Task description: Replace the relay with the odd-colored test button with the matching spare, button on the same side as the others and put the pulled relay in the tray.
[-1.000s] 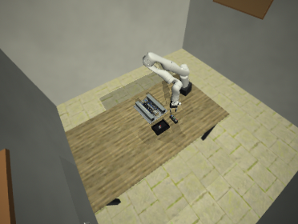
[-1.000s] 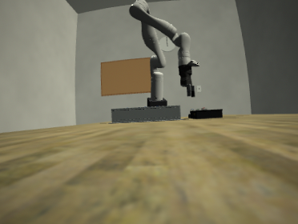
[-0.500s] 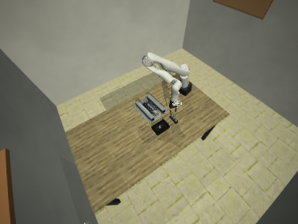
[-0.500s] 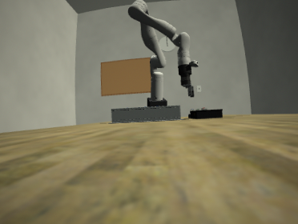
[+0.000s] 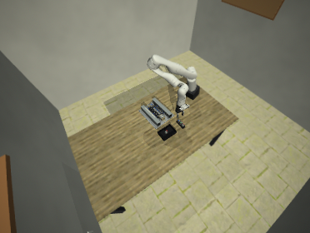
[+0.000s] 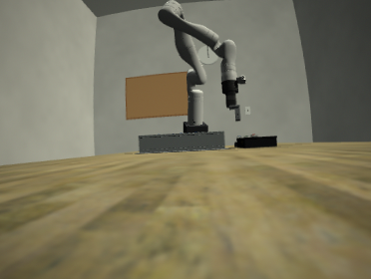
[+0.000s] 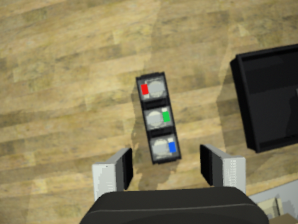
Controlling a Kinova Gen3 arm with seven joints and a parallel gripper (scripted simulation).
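The spare relay is 110 mm below my hand and 30 mm to the left of it. Round my hand: black tray 180 mm ahead, 120 mm below, 30 mm to the left.
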